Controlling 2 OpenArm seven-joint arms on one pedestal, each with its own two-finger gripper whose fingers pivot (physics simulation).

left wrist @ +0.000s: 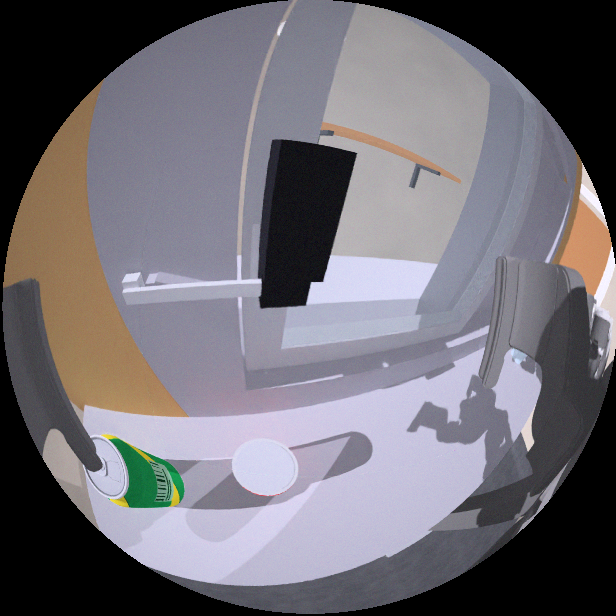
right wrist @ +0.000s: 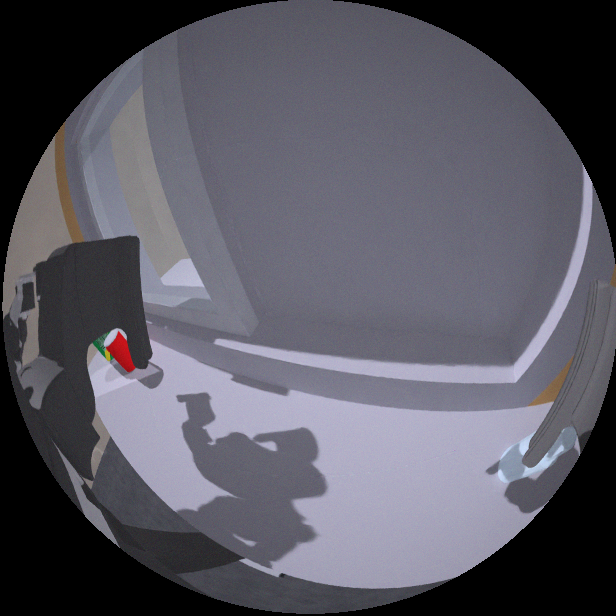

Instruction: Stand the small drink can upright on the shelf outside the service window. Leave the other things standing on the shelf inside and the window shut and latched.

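The small green and yellow drink can (left wrist: 137, 476) is on the pale inner shelf at the lower left of the left wrist view and seems to stand upright. My left gripper (left wrist: 293, 419) is open and empty, with its left fingertip right by the can's silver top. A red cup (left wrist: 264, 466), seen from above as a white disc, stands just right of the can. The window sash with a black handle (left wrist: 304, 224) is ahead, and the outer shelf (left wrist: 373, 275) shows to the right of it. My right gripper (right wrist: 336, 410) is open and empty. Past its left finger are the cup (right wrist: 120, 350) and the can (right wrist: 102, 347).
A grey bar (left wrist: 189, 287) juts left from the sash. A pale blue glass item (right wrist: 537, 462) sits on the shelf under my right gripper's right finger. A grey wall panel (right wrist: 373, 201) fills the right wrist view, with the window frame (right wrist: 143, 229) at its left.
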